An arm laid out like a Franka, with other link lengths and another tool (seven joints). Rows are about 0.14 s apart.
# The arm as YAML. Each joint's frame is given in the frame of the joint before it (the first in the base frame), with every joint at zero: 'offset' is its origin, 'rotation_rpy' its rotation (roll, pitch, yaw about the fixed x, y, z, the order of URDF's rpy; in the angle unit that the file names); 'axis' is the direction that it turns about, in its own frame. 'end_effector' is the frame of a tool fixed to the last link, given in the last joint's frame.
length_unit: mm
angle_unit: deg
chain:
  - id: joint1
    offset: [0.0, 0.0, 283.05]
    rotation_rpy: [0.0, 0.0, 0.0]
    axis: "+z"
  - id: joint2
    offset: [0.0, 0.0, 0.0]
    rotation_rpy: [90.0, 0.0, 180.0]
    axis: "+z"
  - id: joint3
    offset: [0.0, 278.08, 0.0]
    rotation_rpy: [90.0, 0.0, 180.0]
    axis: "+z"
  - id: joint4
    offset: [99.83, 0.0, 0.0]
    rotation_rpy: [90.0, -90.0, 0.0]
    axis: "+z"
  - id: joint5
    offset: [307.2, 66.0, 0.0]
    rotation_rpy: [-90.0, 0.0, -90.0]
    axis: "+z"
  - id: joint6
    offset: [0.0, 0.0, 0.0]
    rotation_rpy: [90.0, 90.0, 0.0]
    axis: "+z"
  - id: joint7
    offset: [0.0, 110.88, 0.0]
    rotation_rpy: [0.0, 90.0, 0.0]
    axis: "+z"
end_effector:
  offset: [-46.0, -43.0, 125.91]
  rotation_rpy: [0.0, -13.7, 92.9]
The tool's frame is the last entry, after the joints.
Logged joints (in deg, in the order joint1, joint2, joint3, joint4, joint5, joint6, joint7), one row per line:
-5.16 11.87 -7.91 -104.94 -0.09 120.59 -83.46
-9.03 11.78 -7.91 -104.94 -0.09 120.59 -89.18
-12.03 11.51 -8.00 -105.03 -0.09 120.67 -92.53
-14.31 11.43 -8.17 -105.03 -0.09 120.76 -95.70
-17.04 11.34 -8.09 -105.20 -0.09 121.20 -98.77
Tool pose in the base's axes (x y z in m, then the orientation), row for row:
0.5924 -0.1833 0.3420 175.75 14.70 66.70
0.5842 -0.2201 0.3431 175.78 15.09 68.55
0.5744 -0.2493 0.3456 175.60 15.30 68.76
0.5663 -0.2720 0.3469 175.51 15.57 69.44
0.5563 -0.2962 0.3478 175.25 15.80 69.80
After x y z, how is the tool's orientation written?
As angles about the fixed x, y, z axes (roll, pitch, yaw), in degrees.
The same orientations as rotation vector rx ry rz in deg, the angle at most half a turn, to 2 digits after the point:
139.70 92.90 -14.65
137.87 94.95 -14.85
137.43 95.07 -14.90
136.60 95.74 -15.02
135.95 96.01 -14.99

